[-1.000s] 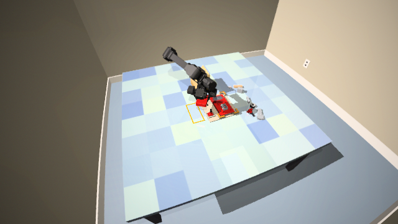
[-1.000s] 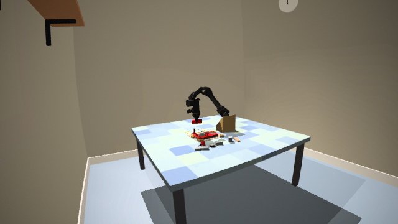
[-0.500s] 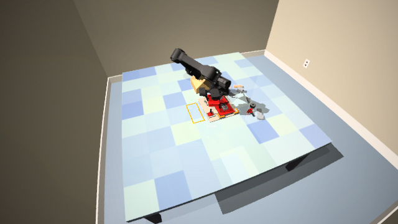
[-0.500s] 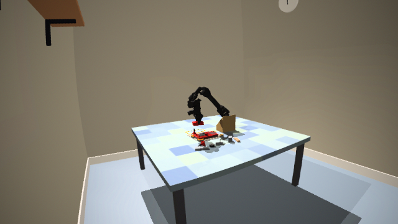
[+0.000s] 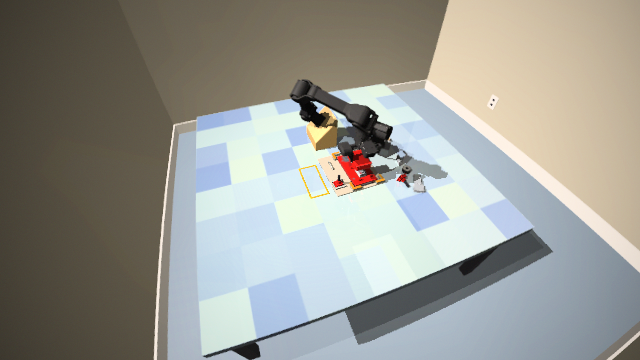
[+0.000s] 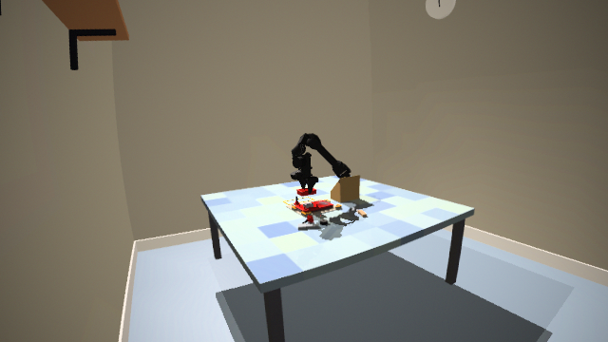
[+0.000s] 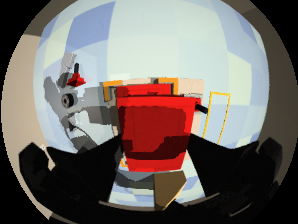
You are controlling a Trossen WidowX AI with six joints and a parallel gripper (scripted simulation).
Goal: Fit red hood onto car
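My gripper tip is 80 mm above the dark engine block and 20 mm to the right of it. From my gripper tip the other things lie so: orange-cornered jig 90 mm below, 40 mm behind; then red hood 10 mm above.
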